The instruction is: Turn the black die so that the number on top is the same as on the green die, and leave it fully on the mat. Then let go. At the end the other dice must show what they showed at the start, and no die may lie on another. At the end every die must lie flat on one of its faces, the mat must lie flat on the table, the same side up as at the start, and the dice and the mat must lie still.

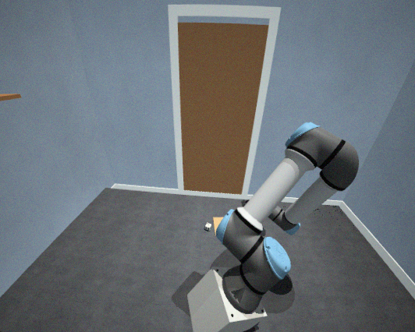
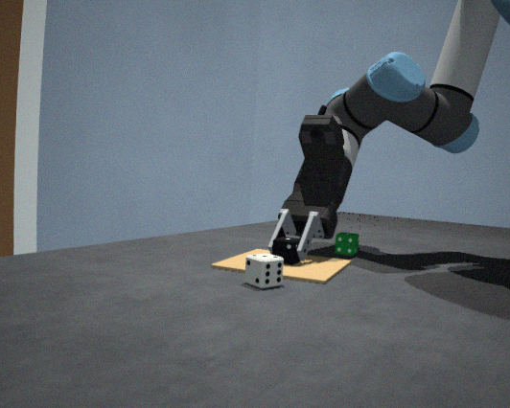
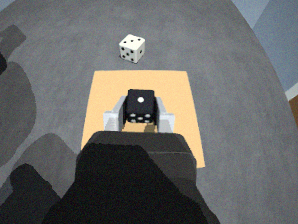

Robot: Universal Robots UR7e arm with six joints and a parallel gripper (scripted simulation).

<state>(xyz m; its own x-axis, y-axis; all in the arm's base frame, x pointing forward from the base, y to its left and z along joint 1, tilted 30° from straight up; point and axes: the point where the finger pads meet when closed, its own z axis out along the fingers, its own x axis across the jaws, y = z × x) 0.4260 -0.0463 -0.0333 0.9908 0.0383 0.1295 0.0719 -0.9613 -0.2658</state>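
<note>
The black die is 1 cm to the left of my hand and 1 cm below it. From my hand the other things lie so: white die 1 cm behind, 12 cm to the left, 1 cm below; tan mat 1 cm to the left, 3 cm below; green die 4 cm behind, 14 cm to the right, 1 cm below.
</note>
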